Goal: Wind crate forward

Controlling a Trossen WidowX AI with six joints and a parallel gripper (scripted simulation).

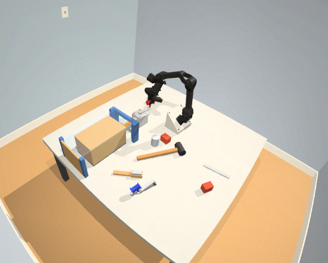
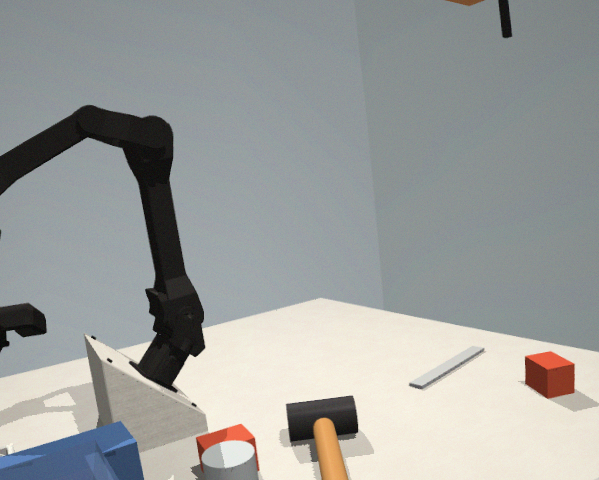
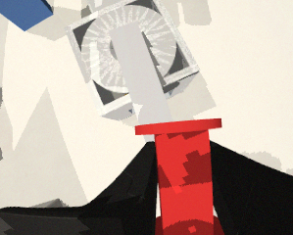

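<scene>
The grey crank bar is 20 mm ahead of my gripper tip and 30 mm below it. From my gripper tip the other things lie so: grey winch: 70 mm ahead, 20 mm to the right, 100 mm below; then blue frame: 250 mm ahead, 20 mm to the right, 30 mm below; then red knob: 10 mm behind, 10 mm to the left.
</scene>
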